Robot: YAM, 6 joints.
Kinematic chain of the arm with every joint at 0, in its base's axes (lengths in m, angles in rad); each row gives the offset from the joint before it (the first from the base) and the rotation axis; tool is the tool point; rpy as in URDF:
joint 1: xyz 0 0 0.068 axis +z
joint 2: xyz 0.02 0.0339 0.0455 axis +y
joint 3: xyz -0.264 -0.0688 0 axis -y
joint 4: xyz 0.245 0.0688 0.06 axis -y
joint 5: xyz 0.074 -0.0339 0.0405 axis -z
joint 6: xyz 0.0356 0 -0.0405 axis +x
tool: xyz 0 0 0 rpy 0 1.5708 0
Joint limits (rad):
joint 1: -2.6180..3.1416
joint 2: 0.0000..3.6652
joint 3: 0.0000..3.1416
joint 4: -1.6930..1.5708
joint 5: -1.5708..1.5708
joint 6: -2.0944..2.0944
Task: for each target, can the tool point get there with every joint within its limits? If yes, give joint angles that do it. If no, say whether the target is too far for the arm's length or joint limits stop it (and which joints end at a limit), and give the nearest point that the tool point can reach.
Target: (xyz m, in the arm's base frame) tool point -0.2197 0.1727 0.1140
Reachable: yes | joints 2.5432 1.6523 0.6503 -0.0144 0.5618 0.6802
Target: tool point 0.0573 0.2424 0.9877
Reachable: no: too far | nearest point 0.0411 0.1739 0.7189 | short by 0.278 m
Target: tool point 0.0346 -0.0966 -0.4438
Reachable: no: joint limits stop it (at a limit: joint 2) | nearest point 0.0442 -0.1234 -0.3607 | short by 0.088 m
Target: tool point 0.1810 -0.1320 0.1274
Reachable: yes | joints -0.5559 1.5536 0.7028 -0.7072 0.4858 1.4383
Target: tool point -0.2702 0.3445 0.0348
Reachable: yes | joints 2.1597 2.4552 1.1935 0.8959 -1.2150 -1.1320
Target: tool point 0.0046 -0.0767 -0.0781
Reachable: yes | joints -1.3729 3.0498 0.8314 -1.0696 0.3014 0.3656
